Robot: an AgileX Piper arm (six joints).
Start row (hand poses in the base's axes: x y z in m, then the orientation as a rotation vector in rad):
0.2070 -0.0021 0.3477 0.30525 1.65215 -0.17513
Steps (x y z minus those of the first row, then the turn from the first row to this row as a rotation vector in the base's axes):
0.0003 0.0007 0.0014 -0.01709 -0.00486 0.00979
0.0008 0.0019 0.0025 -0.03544 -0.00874 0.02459
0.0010 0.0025 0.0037 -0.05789 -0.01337 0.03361
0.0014 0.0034 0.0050 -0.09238 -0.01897 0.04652
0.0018 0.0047 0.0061 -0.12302 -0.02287 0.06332
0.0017 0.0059 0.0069 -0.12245 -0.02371 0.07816
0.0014 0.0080 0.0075 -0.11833 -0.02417 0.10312
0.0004 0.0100 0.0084 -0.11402 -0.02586 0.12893
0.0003 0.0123 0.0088 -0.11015 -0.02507 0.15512
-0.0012 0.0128 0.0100 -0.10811 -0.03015 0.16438
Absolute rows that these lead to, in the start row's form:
0.2073 -0.0014 0.3491 0.28439 1.64628 -0.18092
0.2078 -0.0002 0.3502 0.25840 1.64170 -0.18412
0.2080 0.0004 0.3514 0.23417 1.63494 -0.19485
0.2084 0.0013 0.3527 0.19772 1.62562 -0.21222
0.2088 0.0026 0.3538 0.16093 1.61866 -0.22375
0.2087 0.0038 0.3546 0.14916 1.61950 -0.21201
0.2084 0.0059 0.3552 0.13167 1.62221 -0.18987
0.2074 0.0079 0.3561 0.11369 1.62362 -0.16672
0.2073 0.0102 0.3565 0.09487 1.62723 -0.14407
0.2058 0.0107 0.3577 0.08910 1.62329 -0.13460

